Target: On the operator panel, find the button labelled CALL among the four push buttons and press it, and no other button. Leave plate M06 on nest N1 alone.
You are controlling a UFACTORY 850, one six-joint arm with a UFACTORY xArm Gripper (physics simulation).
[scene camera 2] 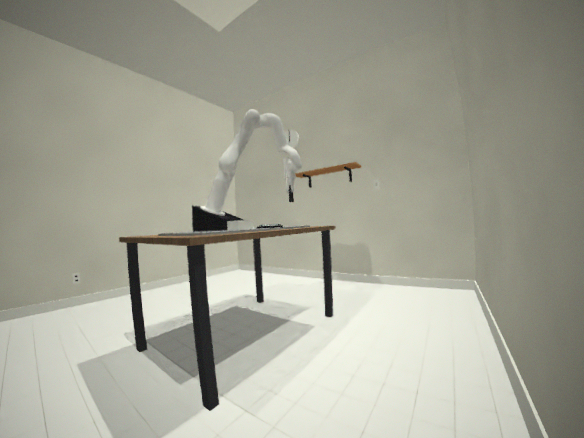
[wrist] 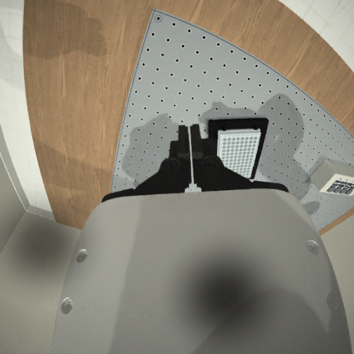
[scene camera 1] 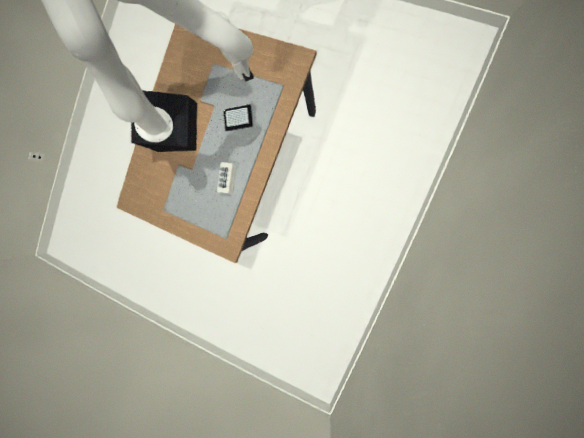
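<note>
The operator panel (scene camera 1: 230,179) (wrist: 327,188) is a pale box with a row of four dark push buttons; it stands on the grey mat, and its labels are too small to read. The white plate (scene camera 1: 237,117) (wrist: 240,150) lies in a black-framed nest (scene camera 1: 251,117) (wrist: 262,137); no lettering on either is legible. My gripper (scene camera 1: 248,76) (scene camera 2: 291,201) (wrist: 189,139) is shut and empty, pointing down. It hangs high above the table, to the side of the nest away from the panel. In the wrist view its fingers overlap the nest's left edge.
The grey perforated mat (scene camera 1: 200,215) (wrist: 172,65) lies on the wooden table (scene camera 1: 145,200) (scene camera 2: 210,239) (wrist: 65,100). The black arm base (scene camera 1: 187,125) (scene camera 2: 207,220) stands at the table's side. A wooden wall shelf (scene camera 2: 330,170) is behind the arm in scene camera 2.
</note>
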